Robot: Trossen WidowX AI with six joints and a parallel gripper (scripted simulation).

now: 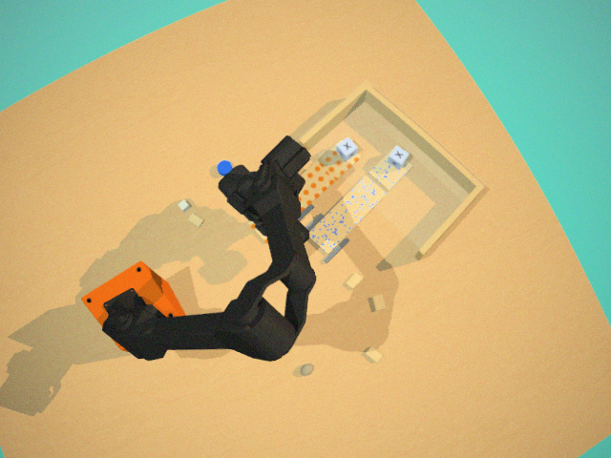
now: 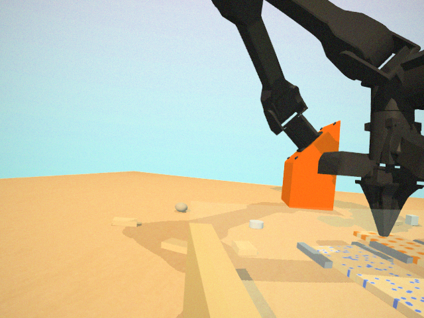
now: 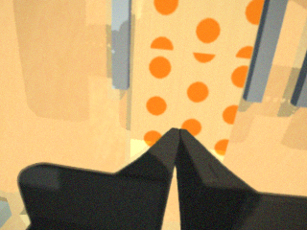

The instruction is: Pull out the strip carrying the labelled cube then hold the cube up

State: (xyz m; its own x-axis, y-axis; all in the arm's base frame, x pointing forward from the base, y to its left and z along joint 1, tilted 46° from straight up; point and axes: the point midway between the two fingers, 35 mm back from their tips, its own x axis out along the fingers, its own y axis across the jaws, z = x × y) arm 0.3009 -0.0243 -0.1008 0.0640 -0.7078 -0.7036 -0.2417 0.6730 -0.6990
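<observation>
My gripper tip is now 10 cm short of the orange-dotted strip and 2 cm to the right of it. Round my gripper tip: grey pebble (7 cm behind, 28 cm to the right); then blue disc (2 cm behind, 14 cm to the left).
</observation>
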